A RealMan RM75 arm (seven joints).
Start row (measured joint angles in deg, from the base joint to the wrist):
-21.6, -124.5, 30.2, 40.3, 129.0, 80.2, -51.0
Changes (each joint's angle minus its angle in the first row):
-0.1, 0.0, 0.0, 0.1, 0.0, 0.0, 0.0
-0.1, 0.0, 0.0, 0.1, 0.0, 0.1, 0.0
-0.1, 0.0, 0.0, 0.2, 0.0, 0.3, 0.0
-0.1, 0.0, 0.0, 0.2, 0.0, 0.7, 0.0
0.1, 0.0, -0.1, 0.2, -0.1, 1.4, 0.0
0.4, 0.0, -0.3, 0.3, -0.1, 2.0, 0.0
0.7, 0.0, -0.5, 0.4, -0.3, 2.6, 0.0
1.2, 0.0, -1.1, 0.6, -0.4, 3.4, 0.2
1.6, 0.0, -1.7, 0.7, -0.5, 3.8, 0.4
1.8, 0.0, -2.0, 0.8, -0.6, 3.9, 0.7
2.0, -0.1, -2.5, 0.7, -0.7, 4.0, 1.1
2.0, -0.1, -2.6, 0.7, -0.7, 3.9, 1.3
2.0, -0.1, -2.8, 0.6, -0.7, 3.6, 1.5
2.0, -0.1, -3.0, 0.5, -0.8, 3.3, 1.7
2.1, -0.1, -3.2, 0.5, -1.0, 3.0, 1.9
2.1, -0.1, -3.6, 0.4, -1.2, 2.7, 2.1
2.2, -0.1, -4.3, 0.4, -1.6, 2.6, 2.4
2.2, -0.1, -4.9, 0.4, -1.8, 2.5, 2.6
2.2, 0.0, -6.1, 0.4, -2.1, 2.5, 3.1
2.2, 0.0, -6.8, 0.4, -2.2, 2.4, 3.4
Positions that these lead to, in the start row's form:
-21.7, -124.5, 30.2, 40.4, 129.0, 80.2, -51.0
-21.7, -124.5, 30.2, 40.4, 129.0, 80.3, -51.0
-21.7, -124.5, 30.2, 40.5, 129.0, 80.5, -51.0
-21.7, -124.5, 30.2, 40.5, 129.0, 80.9, -51.0
-21.5, -124.5, 30.1, 40.5, 128.9, 81.6, -51.0
-21.2, -124.5, 29.9, 40.6, 128.9, 82.2, -51.0
-20.9, -124.5, 29.7, 40.7, 128.7, 82.8, -51.0
-20.4, -124.5, 29.1, 40.9, 128.6, 83.6, -50.8
-20.0, -124.5, 28.5, 41.0, 128.5, 84.0, -50.6
-19.8, -124.5, 28.2, 41.1, 128.4, 84.1, -50.3
-19.6, -124.6, 27.7, 41.0, 128.3, 84.2, -49.9
-19.6, -124.6, 27.6, 41.0, 128.3, 84.1, -49.7
-19.6, -124.6, 27.4, 40.9, 128.3, 83.8, -49.5
-19.6, -124.6, 27.2, 40.8, 128.2, 83.5, -49.3
-19.5, -124.6, 27.0, 40.8, 128.0, 83.2, -49.1
-19.5, -124.6, 26.6, 40.7, 127.8, 82.9, -48.9
-19.4, -124.6, 25.9, 40.7, 127.4, 82.8, -48.6
-19.4, -124.6, 25.3, 40.7, 127.2, 82.7, -48.4
-19.4, -124.5, 24.1, 40.7, 126.9, 82.7, -47.9
-19.4, -124.5, 23.4, 40.7, 126.8, 82.6, -47.6

